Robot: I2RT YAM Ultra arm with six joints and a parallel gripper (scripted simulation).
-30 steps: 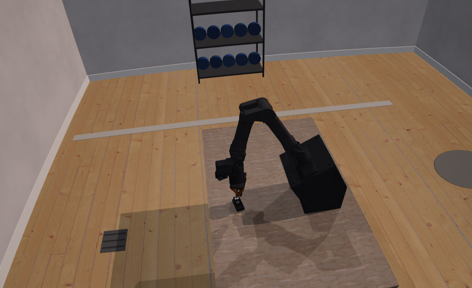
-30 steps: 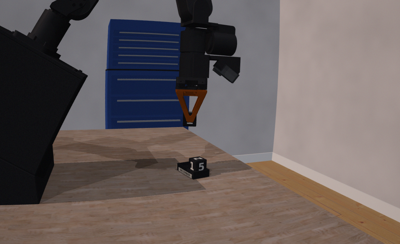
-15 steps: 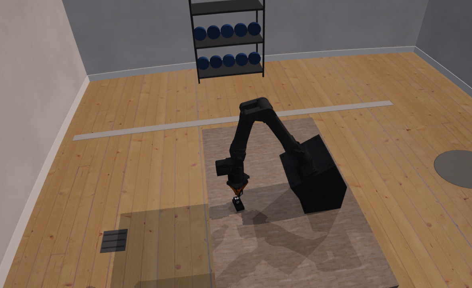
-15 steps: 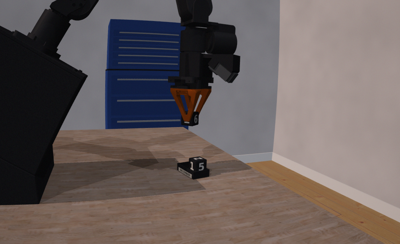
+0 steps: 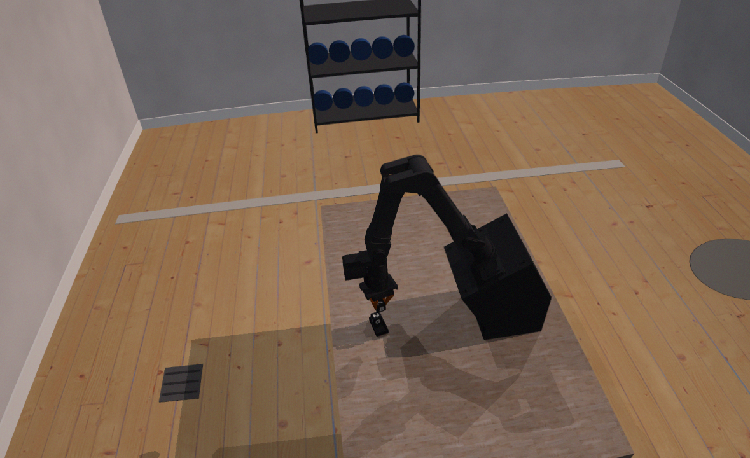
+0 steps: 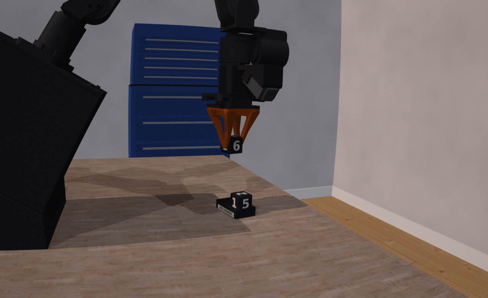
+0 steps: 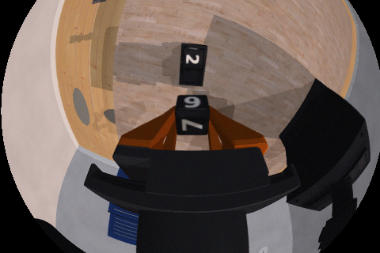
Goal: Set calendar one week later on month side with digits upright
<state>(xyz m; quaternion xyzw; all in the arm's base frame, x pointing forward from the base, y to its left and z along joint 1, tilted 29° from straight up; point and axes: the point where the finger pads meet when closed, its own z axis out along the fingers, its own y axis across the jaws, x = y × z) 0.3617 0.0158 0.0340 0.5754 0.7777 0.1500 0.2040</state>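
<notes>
Right now my hand is 120 mm above the black tray and 20 mm to the left of it.
</notes>
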